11 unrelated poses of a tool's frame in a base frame.
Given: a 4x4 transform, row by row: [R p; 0 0 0 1], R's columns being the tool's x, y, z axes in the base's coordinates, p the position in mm. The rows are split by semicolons.
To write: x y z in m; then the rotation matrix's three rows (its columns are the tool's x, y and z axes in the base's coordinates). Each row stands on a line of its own. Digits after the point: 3 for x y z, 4 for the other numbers.
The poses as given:
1: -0.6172, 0.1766, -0.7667, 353; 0.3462, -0.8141, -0.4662, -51; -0.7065, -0.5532, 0.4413, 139; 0, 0, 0, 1
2: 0.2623, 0.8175, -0.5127, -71; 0.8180, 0.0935, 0.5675, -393; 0.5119, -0.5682, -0.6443, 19; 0, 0, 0, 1
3: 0.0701, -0.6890, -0.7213, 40; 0.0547, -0.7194, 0.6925, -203; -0.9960, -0.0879, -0.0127, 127; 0, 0, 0, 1
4: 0.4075, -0.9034, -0.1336, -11; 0.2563, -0.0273, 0.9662, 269; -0.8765, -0.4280, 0.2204, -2; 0, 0, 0, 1
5: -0.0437, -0.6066, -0.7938, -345; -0.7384, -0.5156, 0.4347, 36; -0.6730, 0.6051, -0.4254, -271; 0, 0, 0, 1
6: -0.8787, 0.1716, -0.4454, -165; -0.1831, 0.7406, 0.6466, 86; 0.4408, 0.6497, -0.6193, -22; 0, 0, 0, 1
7: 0.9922, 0.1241, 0.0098, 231; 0.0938, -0.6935, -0.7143, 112; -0.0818, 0.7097, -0.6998, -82; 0, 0, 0, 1
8: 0.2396, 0.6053, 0.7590, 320; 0.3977, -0.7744, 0.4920, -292; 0.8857, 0.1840, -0.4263, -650; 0, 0, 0, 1
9: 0.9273, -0.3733, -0.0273, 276; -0.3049, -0.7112, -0.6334, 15; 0.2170, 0.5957, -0.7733, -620; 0, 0, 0, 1
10: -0.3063, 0.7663, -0.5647, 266; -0.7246, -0.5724, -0.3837, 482; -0.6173, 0.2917, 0.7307, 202; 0, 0, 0, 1
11: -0.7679, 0.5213, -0.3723, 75; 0.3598, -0.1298, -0.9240, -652; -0.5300, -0.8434, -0.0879, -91; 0, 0, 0, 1
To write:
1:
0.353, -0.051, 0.139
-0.6172, 0.1766, -0.7667
0.3462, -0.8141, -0.4662
-0.7065, -0.5532, 0.4413

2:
-0.071, -0.393, 0.019
0.2623, 0.8175, -0.5127
0.8180, 0.0935, 0.5675
0.5119, -0.5682, -0.6443

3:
0.040, -0.203, 0.127
0.0701, -0.6890, -0.7213
0.0547, -0.7194, 0.6925
-0.9960, -0.0879, -0.0127

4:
-0.011, 0.269, -0.002
0.4075, -0.9034, -0.1336
0.2563, -0.0273, 0.9662
-0.8765, -0.4280, 0.2204

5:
-0.345, 0.036, -0.271
-0.0437, -0.6066, -0.7938
-0.7384, -0.5156, 0.4347
-0.6730, 0.6051, -0.4254

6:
-0.165, 0.086, -0.022
-0.8787, 0.1716, -0.4454
-0.1831, 0.7406, 0.6466
0.4408, 0.6497, -0.6193

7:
0.231, 0.112, -0.082
0.9922, 0.1241, 0.0098
0.0938, -0.6935, -0.7143
-0.0818, 0.7097, -0.6998

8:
0.320, -0.292, -0.650
0.2396, 0.6053, 0.7590
0.3977, -0.7744, 0.4920
0.8857, 0.1840, -0.4263

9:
0.276, 0.015, -0.620
0.9273, -0.3733, -0.0273
-0.3049, -0.7112, -0.6334
0.2170, 0.5957, -0.7733

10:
0.266, 0.482, 0.202
-0.3063, 0.7663, -0.5647
-0.7246, -0.5724, -0.3837
-0.6173, 0.2917, 0.7307

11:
0.075, -0.652, -0.091
-0.7679, 0.5213, -0.3723
0.3598, -0.1298, -0.9240
-0.5300, -0.8434, -0.0879

